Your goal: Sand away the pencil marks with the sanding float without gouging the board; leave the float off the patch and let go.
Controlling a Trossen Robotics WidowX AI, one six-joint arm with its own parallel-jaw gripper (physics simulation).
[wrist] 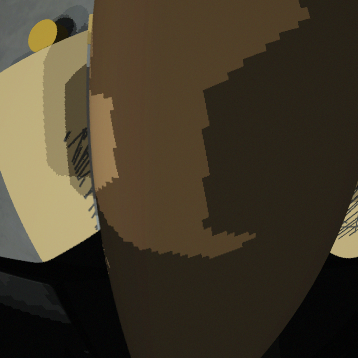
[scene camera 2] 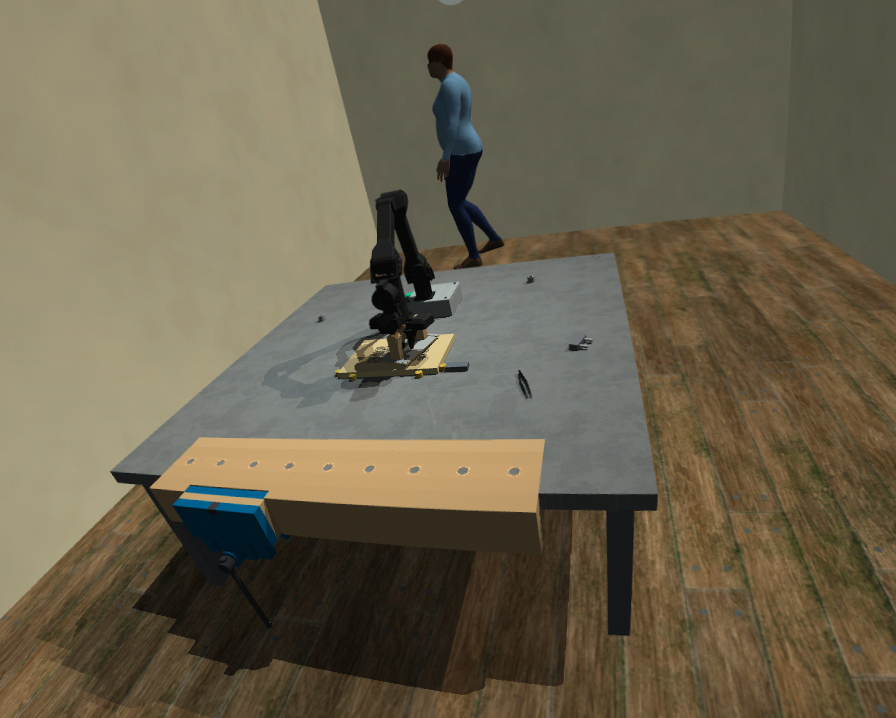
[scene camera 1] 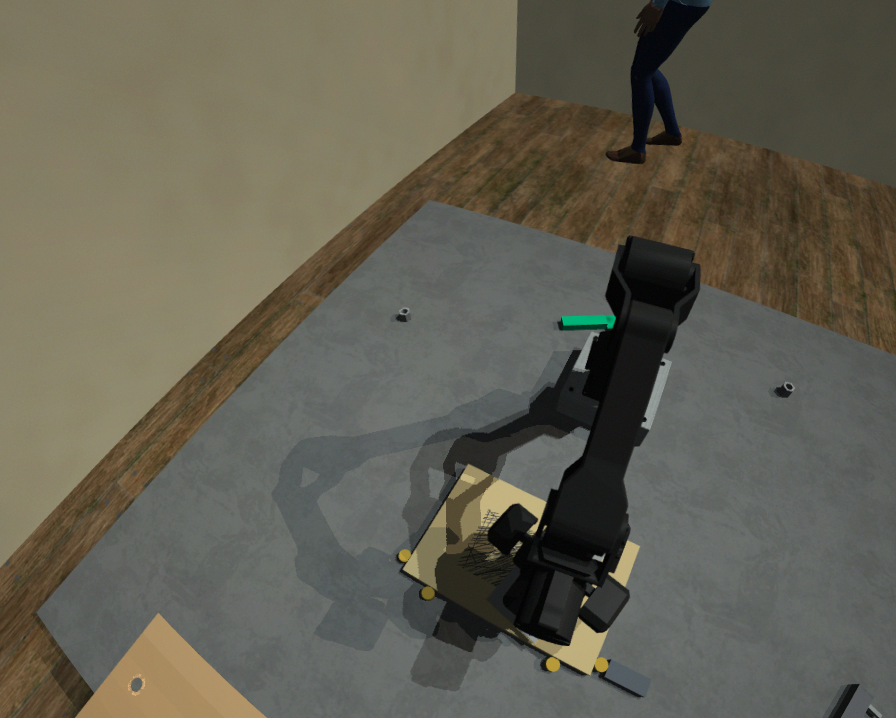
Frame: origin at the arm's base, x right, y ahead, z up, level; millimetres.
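Where they show: gripper, fingertip midpoint: [scene camera 2: 407, 348]; arm's base at its link origin: [scene camera 2: 424, 296] [scene camera 1: 603, 386].
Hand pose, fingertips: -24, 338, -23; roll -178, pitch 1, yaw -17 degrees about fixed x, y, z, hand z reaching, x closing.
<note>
Things, the pixels of their centre, and the offset from my fingertips, as dx, dy, dz. "*": a spot on its surface instead.
- pale wooden board at the middle of its body: [wrist: 241, 162] [scene camera 1: 520, 568] [scene camera 2: 402, 370] +42, -17, -78
- sanding float at the middle of its body: [wrist: 191, 284] [scene camera 2: 408, 336] -3, -16, +29
- green strip at the middle of its body: [scene camera 1: 605, 322] +64, -543, -29
- grey block at the middle of its body: [scene camera 1: 626, 678] [scene camera 2: 457, 366] -152, +74, -30
- blue vise at a spot on its surface: [scene camera 2: 225, 520] * +273, +585, -70
A pale wooden board [scene camera 1: 423, 559] [scene camera 2: 433, 351] [wrist: 32, 149] lies on the grey table, held in by yellow stop pegs [scene camera 1: 427, 593] [wrist: 42, 35]. Dark pencil marks [scene camera 1: 477, 559] [wrist: 79, 156] cover its middle. My gripper [scene camera 1: 512, 594] [scene camera 2: 397, 341] reaches down over the marked patch and is shut on the brown handle of the sanding float [wrist: 170, 160] [scene camera 2: 397, 348]. The handle fills the wrist view. The float's base is mostly hidden under the arm, so I cannot tell whether it touches the board.
A green strip [scene camera 1: 588, 322] lies beside the arm's base [scene camera 1: 584, 356]. Small nuts [scene camera 1: 403, 314] [scene camera 1: 784, 389] and a grey block [scene camera 1: 626, 677] lie on the table. A wooden bench top [scene camera 2: 374, 470] with a blue vise [scene camera 2: 225, 520] is at the front. A person [scene camera 2: 455, 143] stands behind.
</note>
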